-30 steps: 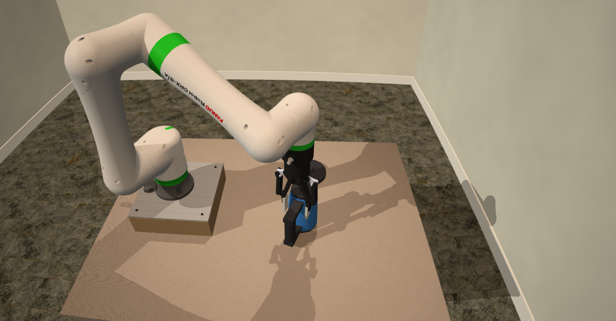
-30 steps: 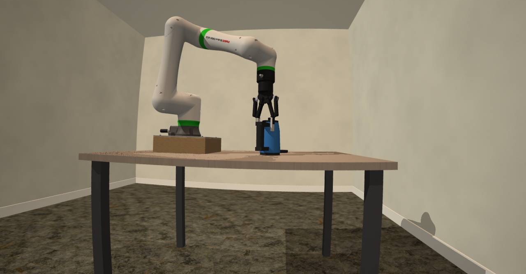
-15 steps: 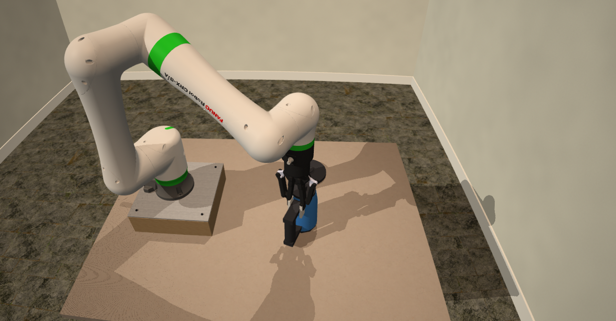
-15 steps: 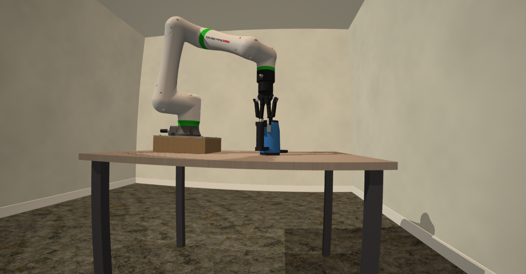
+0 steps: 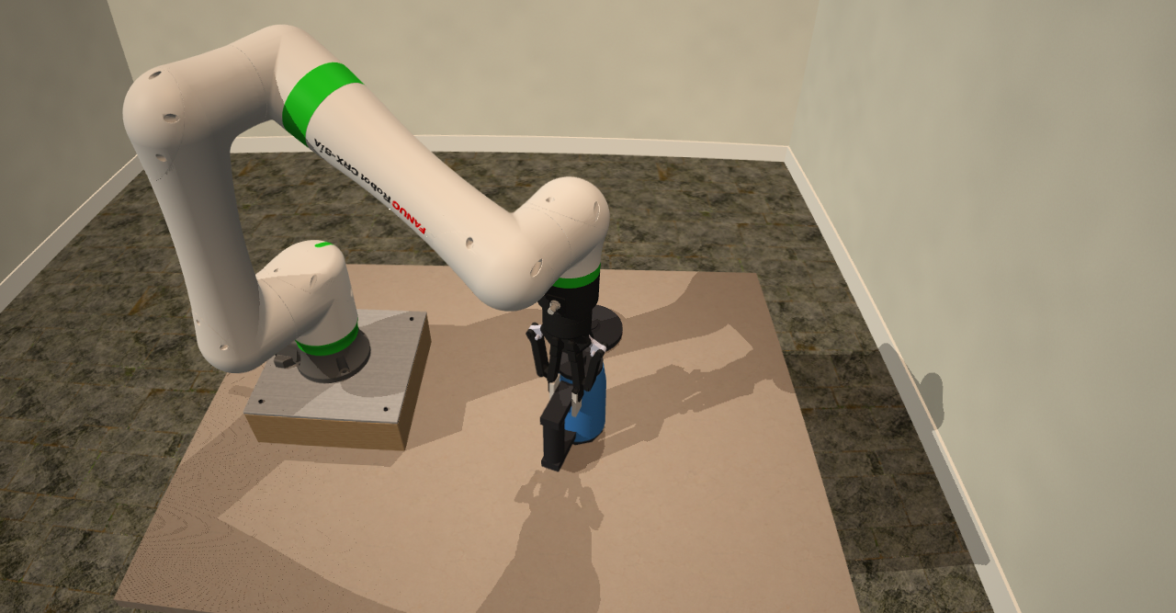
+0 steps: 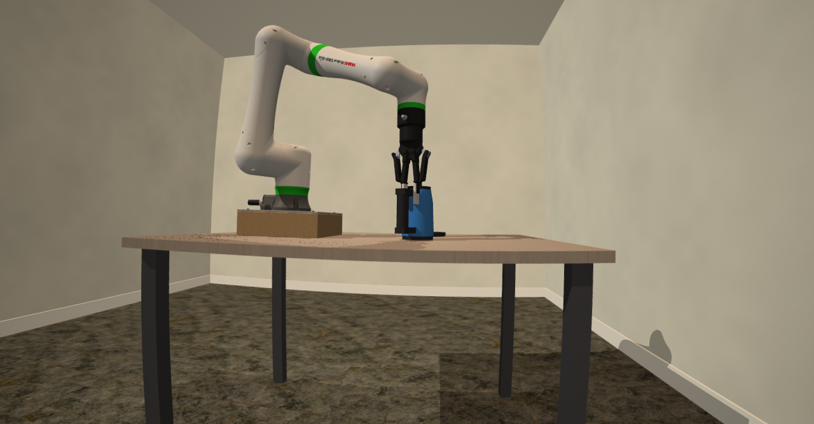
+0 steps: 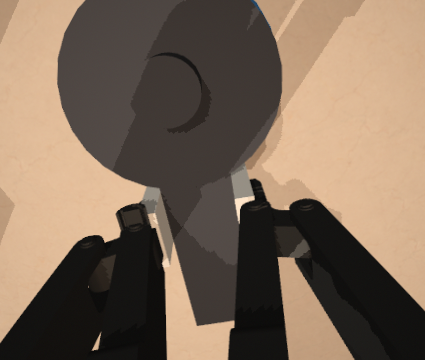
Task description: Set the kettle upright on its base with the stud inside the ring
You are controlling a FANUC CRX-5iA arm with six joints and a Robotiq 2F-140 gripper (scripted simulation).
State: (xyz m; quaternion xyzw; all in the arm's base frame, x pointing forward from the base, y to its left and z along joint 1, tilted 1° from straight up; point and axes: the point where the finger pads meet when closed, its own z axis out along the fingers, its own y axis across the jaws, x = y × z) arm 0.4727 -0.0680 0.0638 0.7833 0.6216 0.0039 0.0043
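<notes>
Now: hand 1 cm short of the blue kettle, 3 cm to the right of it and 5 cm above it. Also, from my hand: round black base: 32 cm to the left, 13 cm below.
</notes>
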